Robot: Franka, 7 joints.
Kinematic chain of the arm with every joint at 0, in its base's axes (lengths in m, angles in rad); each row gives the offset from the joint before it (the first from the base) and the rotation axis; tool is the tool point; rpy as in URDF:
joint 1: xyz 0 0 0.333 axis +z
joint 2: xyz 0 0 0 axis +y
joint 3: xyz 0 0 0.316 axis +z
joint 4: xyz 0.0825 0 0 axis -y
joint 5: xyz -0.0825 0 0.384 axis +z
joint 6: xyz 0 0 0 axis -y
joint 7: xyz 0.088 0 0 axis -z
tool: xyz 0 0 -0.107 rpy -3.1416 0 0
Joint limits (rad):
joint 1: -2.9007..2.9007
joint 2: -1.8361..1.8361
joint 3: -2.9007..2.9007
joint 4: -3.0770..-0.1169
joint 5: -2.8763..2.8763
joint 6: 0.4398..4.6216
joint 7: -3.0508..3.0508
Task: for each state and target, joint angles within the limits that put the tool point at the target. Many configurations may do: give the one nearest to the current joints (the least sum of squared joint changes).
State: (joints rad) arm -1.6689 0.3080 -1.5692 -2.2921 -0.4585 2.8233 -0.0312
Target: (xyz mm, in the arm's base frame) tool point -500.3 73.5 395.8
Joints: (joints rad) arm -1.5074 0.5130 -1.8548 -2.4444 -0.4511 2.8111 -0.0312
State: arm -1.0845 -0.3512 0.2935 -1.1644 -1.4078 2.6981 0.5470
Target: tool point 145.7 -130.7 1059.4
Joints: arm -1.1294 -0.6443 0.0749 -1.4348 -1.4348 2.6904 0.5470
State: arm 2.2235 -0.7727 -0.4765 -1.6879 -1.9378 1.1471 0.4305
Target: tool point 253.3 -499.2 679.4
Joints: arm 1.4751 -1.5548 -0.4361 -1.4810 -1.9248 0.7404 0.4305
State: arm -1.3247 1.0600 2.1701 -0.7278 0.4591 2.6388 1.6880
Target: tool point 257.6 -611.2 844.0
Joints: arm -1.6903 1.1987 2.2656 -0.8752 0.4623 2.5446 1.6880
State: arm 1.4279 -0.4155 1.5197 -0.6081 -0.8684 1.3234 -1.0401
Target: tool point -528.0 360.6 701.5
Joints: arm 1.7756 0.5010 1.2669 -1.0846 -0.8635 1.5343 -1.0401
